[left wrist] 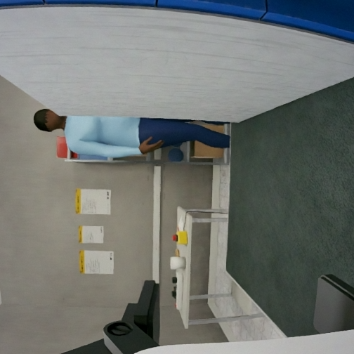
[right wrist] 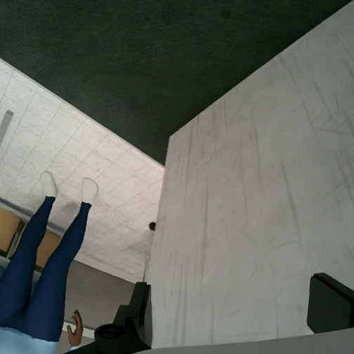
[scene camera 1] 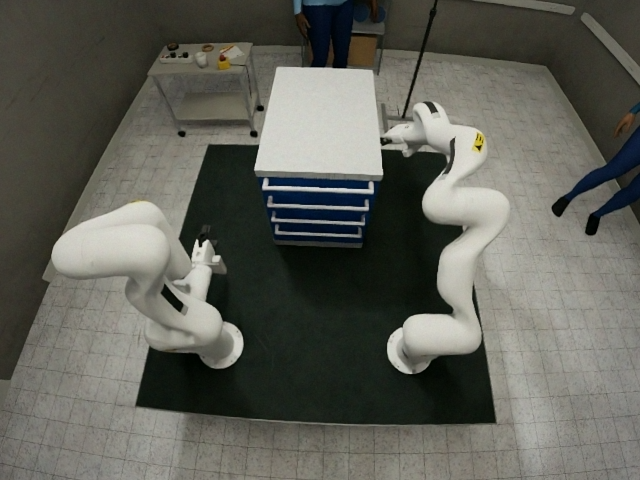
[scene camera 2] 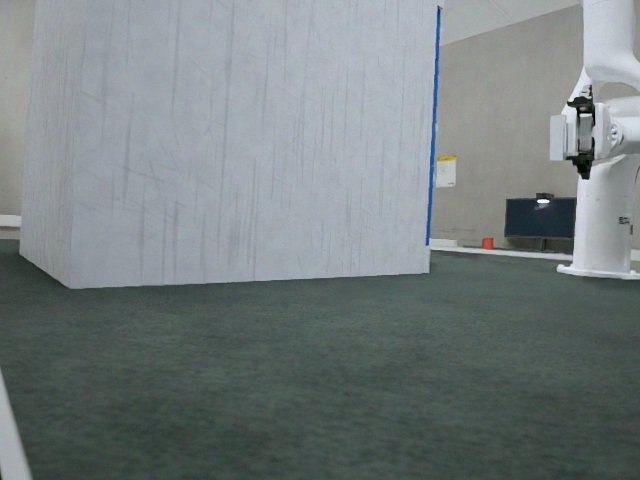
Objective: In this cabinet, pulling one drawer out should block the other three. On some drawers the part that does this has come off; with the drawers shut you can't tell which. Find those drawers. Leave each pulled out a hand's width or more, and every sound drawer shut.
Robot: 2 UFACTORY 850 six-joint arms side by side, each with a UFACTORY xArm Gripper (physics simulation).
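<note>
The white cabinet has blue drawer fronts. Its top handle, second handle, third handle and bottom handle face the arms, and every drawer looks shut. The blue fronts show edge-on in scene camera 2. My left gripper is open and empty, in front of the cabinet and off to its left side. My right gripper is open and empty, beside the cabinet's right wall. Whether it touches the wall is unclear.
A dark green mat lies under the arms and cabinet. A trolley with small items stands at the back left. A person stands behind the cabinet, another person at the right. A black pole stands behind the right arm.
</note>
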